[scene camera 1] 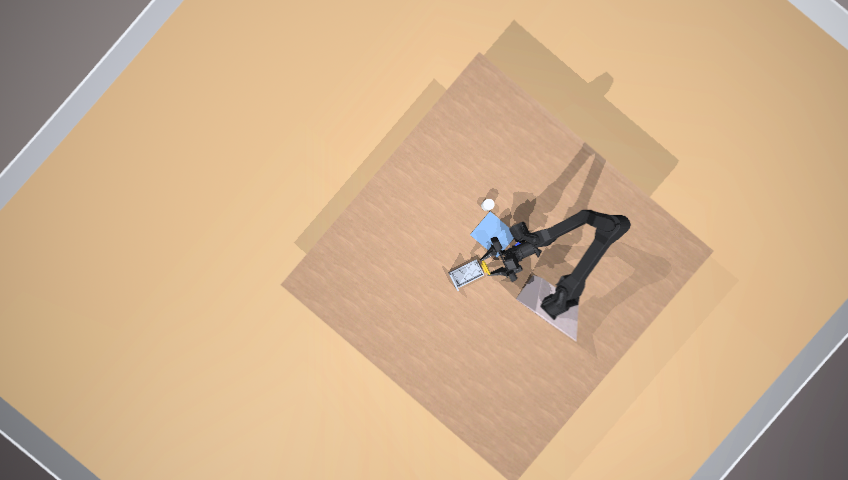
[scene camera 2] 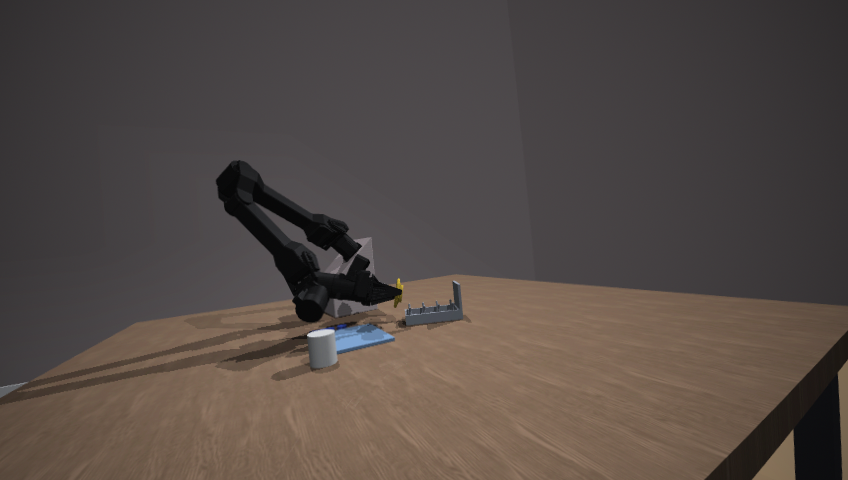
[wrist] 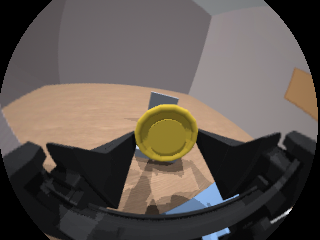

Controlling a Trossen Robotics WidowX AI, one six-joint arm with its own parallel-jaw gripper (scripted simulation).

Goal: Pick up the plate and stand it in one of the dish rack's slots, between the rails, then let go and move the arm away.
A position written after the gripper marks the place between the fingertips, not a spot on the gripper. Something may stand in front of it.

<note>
The gripper [scene camera 2: 401, 294] holds a yellow plate [wrist: 166, 133]. Further things: a grey dish rack [scene camera 2: 454, 311], a white cup [scene camera 2: 322, 348] and a blue mat [scene camera 1: 490, 226].
The gripper also shows in scene camera 1 [scene camera 1: 483, 268] and in the wrist view [wrist: 166, 133].
</note>
